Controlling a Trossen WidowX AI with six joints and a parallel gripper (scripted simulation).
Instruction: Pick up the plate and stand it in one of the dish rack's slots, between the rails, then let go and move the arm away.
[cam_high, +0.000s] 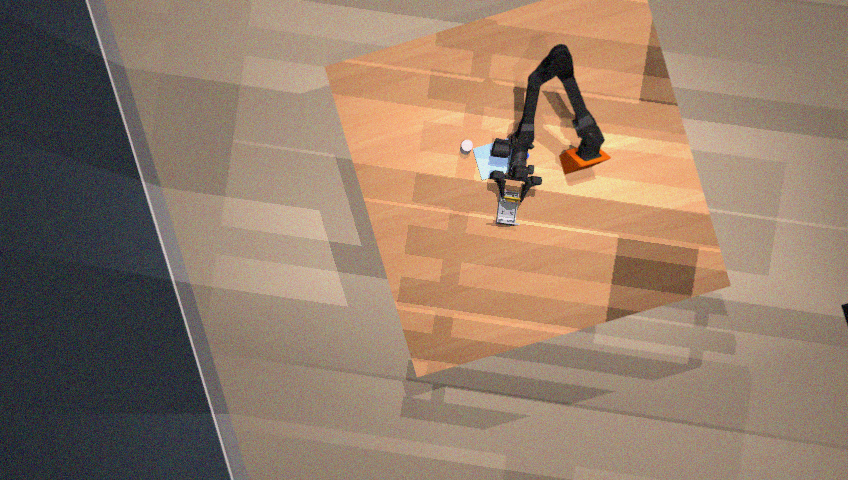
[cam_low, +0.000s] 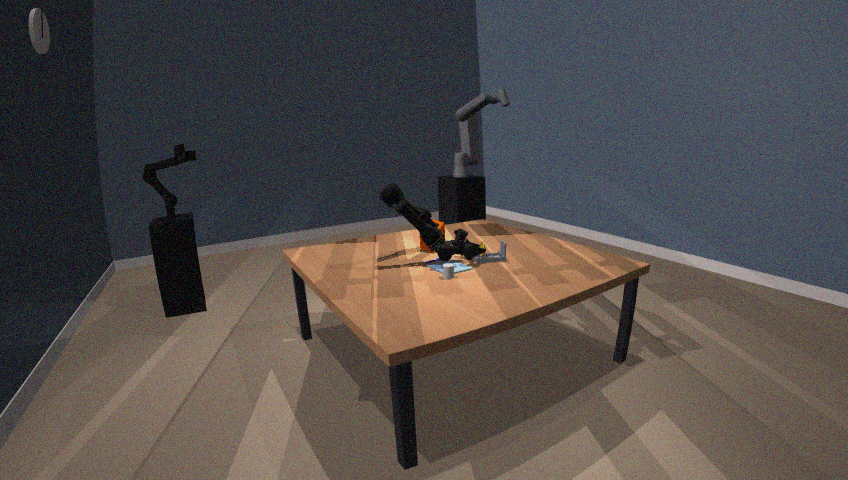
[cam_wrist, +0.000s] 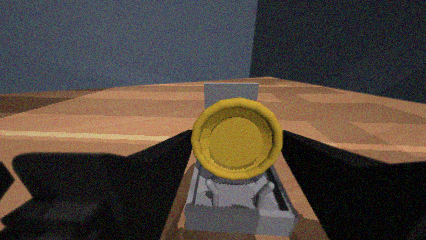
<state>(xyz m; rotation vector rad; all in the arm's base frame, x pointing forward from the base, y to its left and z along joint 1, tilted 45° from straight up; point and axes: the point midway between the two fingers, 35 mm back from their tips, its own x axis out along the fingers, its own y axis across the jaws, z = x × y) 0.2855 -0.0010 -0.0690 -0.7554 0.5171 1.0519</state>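
The small yellow plate is 10 mm to the right of my gripper tip. Round my gripper tip: grey cup (100 mm ahead, 250 mm to the right, 30 mm below); grey dish rack (10 mm ahead, 20 mm to the left, 30 mm below); blue spoon (120 mm behind, 180 mm to the right, 50 mm below).
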